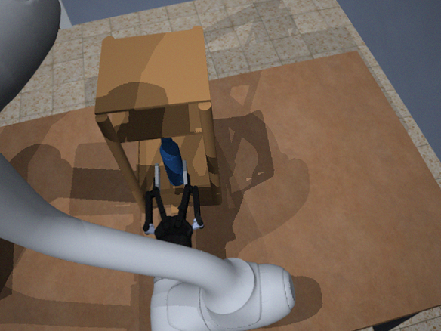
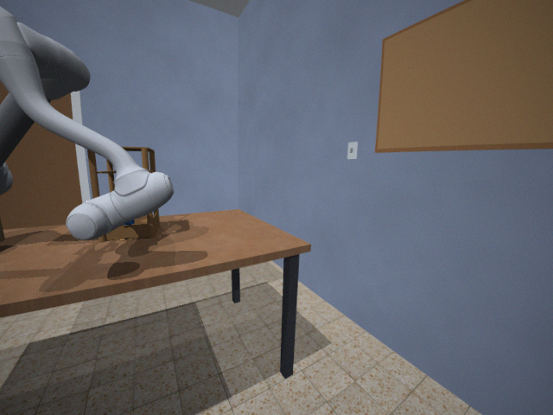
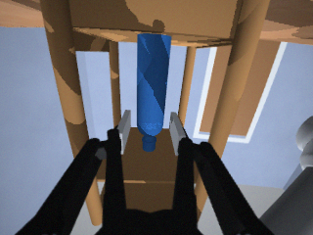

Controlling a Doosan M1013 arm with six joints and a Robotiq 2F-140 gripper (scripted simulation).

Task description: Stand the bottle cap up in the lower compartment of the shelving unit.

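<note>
Now: hand 6 cm to the right of the blue bottle and 1 cm below it. The rest, counted from my hand: wooden shelving unit (12 cm to the left, 3 cm above).
</note>
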